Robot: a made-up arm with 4 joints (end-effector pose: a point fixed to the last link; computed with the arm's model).
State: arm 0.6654 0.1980 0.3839 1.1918
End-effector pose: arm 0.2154 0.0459 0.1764 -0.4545 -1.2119 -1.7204
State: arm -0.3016 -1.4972 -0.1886 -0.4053
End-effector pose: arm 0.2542 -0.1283 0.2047 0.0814 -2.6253 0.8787
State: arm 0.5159 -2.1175 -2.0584 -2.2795
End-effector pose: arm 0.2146 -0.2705 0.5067 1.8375 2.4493 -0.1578
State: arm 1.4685 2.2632 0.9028 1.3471
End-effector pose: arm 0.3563 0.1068 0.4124 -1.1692 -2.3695 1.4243
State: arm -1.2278 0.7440 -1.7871 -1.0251
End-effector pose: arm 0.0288 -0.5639 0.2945 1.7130 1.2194 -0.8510
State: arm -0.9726 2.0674 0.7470 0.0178
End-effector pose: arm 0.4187 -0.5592 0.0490 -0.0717 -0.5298 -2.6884
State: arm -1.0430 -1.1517 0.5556 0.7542
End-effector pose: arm 0.2443 -0.2177 0.2722 0.0149 2.4309 -1.0453
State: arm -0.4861 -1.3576 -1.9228 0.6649
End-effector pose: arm -0.0474 -0.6402 0.4968 -1.1737 -0.1553 1.8901
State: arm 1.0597 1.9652 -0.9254 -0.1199
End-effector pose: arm 0.0598 0.1719 0.1329 -0.5398 -1.3575 -0.2222
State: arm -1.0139 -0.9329 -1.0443 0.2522
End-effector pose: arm 0.2030 -0.6216 0.0869 -1.0307 -1.8374 1.6594
